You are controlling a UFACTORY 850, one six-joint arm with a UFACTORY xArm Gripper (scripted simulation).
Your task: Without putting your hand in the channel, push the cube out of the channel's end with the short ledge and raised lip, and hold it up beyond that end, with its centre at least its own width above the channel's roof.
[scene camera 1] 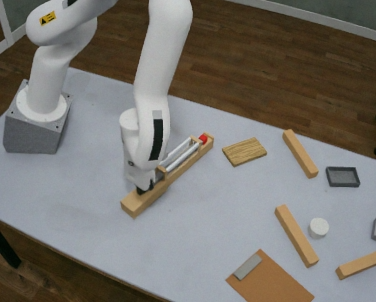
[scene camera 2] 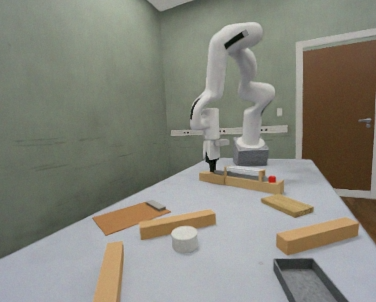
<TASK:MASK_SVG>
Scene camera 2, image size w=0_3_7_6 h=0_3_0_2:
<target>wooden plate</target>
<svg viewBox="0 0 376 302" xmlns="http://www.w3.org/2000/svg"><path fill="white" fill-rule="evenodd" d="M261 198L262 204L293 218L314 212L314 206L280 194Z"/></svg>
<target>orange board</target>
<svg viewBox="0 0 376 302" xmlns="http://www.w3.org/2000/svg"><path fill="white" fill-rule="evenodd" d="M172 211L154 200L149 200L92 217L92 219L102 232L108 236L138 225L139 222L152 220Z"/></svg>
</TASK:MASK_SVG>
